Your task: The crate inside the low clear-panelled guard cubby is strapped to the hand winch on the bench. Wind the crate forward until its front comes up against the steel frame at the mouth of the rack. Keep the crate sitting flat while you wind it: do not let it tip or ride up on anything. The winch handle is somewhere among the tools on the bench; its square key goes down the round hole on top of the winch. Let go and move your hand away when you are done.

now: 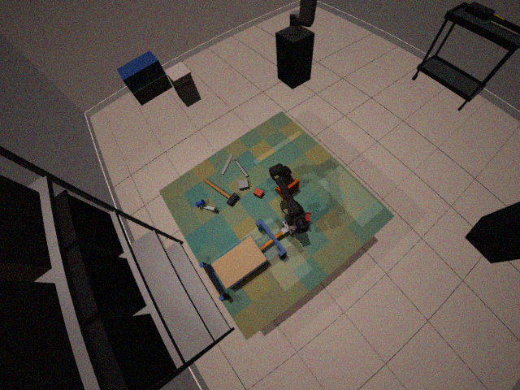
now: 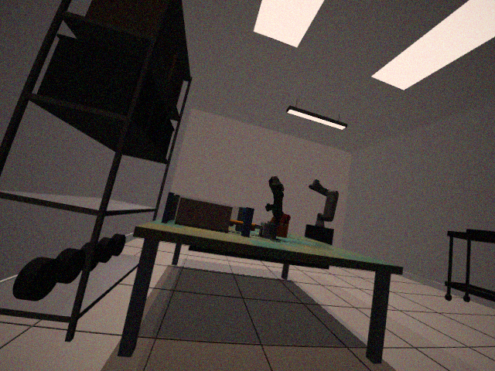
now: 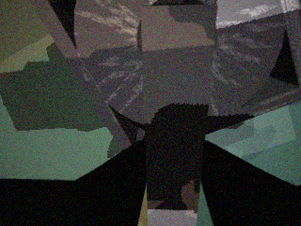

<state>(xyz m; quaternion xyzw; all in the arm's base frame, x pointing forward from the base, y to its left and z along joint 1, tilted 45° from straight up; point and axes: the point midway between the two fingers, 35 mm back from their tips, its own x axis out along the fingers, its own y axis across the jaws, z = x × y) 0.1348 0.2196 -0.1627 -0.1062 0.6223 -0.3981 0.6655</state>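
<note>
My gripper tip is now 2 cm below the red-knobbed crank handle and 1 cm past it. The rest, counted from my gripper tip: red knob: 5 cm behind, 5 cm above, 2 cm to the left; then winch: 6 cm below, 3 cm to the right, 3 cm ahead; then grey block: 50 cm to the right, 13 cm ahead, 7 cm below.
</note>
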